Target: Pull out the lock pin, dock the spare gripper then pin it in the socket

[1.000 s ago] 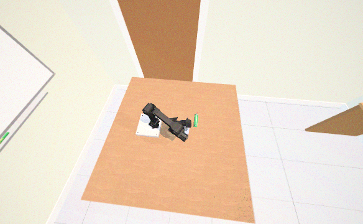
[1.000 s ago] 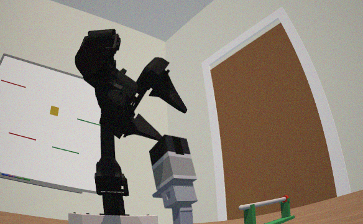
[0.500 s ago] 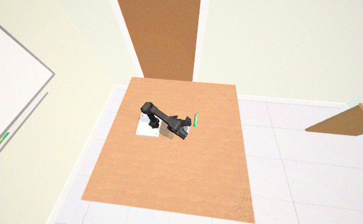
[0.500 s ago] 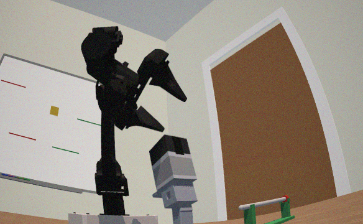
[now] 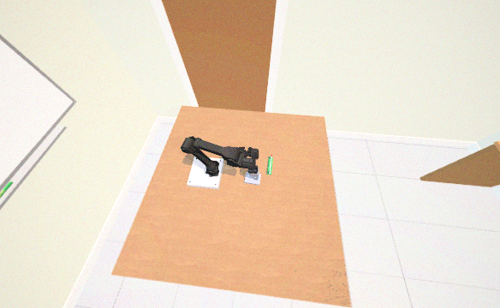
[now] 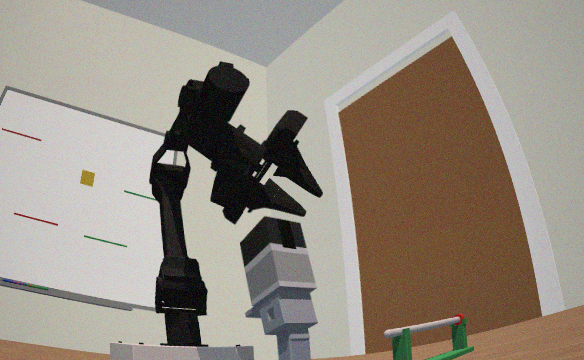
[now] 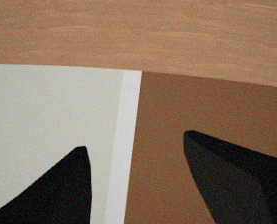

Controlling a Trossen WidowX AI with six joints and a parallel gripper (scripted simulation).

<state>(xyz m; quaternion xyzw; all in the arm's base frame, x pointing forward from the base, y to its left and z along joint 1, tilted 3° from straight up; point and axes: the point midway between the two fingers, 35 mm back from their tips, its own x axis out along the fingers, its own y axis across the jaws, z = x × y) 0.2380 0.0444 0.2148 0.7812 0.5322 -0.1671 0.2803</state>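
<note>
Now: the green stand 220 mm below my gripper tip, 160 mm ahead of it and 20 mm to the right of it. From my gripper tip the other things lie so: grey mount: 200 mm below, 110 mm to the right, 30 mm ahead; then spare gripper: 120 mm below, 110 mm to the right, 30 mm ahead.
</note>
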